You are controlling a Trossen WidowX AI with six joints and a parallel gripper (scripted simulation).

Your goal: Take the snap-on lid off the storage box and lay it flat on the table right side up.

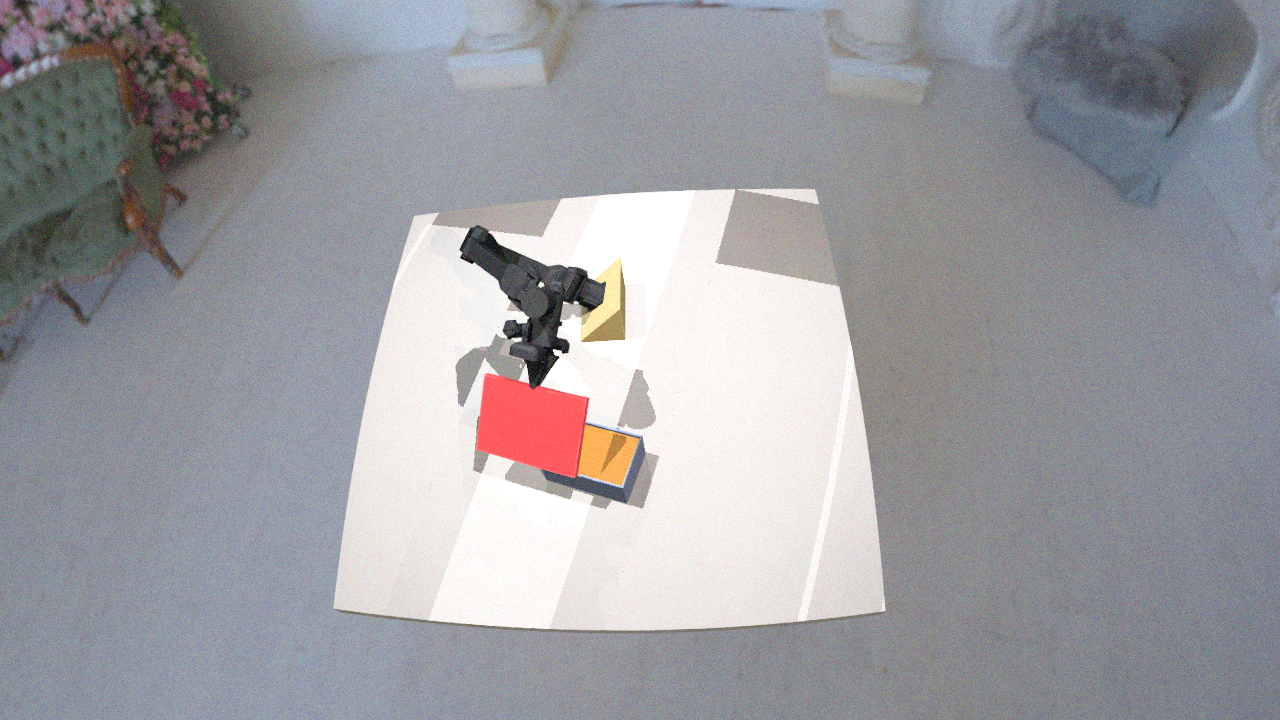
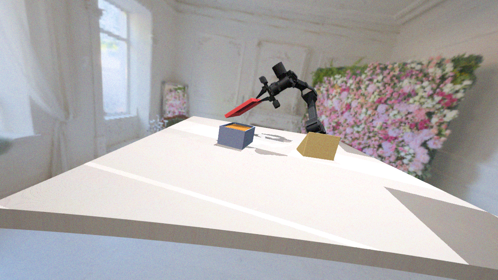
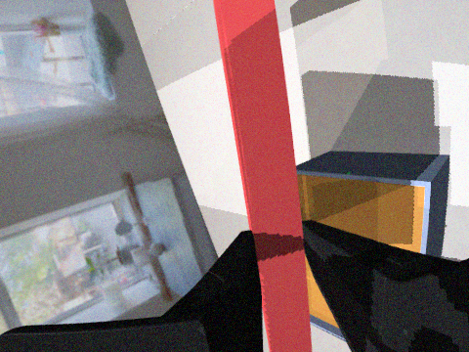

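My gripper tip is now 60 mm short of the red lid, 10 mm to the left of it and 50 mm above it. The rest, counted from my gripper tip: blue-grey storage box (60 mm ahead, 110 mm to the left, 190 mm below).
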